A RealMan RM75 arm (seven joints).
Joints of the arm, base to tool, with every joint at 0 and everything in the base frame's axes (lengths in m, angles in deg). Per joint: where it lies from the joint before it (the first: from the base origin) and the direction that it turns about. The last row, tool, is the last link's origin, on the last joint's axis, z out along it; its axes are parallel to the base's.
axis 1: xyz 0 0 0.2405 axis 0 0 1
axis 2: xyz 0 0 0 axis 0 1 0
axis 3: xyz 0 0 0.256 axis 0 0 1
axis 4: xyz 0 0 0 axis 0 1 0
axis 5: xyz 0 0 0.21 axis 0 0 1
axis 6: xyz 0 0 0 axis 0 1 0
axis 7: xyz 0 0 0.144 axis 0 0 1
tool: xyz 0 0 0
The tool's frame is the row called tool.
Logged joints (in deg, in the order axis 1, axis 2, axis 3, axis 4, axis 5, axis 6, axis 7), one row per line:
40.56, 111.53, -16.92, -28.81, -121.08, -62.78, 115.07
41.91, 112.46, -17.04, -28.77, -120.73, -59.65, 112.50
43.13, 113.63, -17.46, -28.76, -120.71, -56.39, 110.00
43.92, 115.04, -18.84, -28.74, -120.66, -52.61, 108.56
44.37, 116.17, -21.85, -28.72, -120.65, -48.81, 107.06
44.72, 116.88, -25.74, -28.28, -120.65, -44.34, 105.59
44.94, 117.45, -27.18, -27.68, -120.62, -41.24, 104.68
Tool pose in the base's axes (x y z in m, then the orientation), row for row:
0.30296, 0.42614, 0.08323, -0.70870, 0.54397, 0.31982, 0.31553
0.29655, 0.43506, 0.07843, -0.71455, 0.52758, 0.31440, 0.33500
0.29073, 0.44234, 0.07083, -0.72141, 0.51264, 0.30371, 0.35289
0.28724, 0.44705, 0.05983, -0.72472, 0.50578, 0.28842, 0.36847
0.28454, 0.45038, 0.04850, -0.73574, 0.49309, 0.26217, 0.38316
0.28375, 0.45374, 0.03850, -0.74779, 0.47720, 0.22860, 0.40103
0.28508, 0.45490, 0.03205, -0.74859, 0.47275, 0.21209, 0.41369
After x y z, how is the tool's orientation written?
As a quaternion, x y z w.
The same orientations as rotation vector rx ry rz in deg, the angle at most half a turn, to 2 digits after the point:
-106.96, 82.10, 48.27
-106.82, 78.87, 47.00
-106.92, 75.98, 45.01
-106.61, 74.40, 42.43
-107.48, 72.04, 38.30
-108.34, 69.13, 33.12
-107.82, 68.09, 30.55

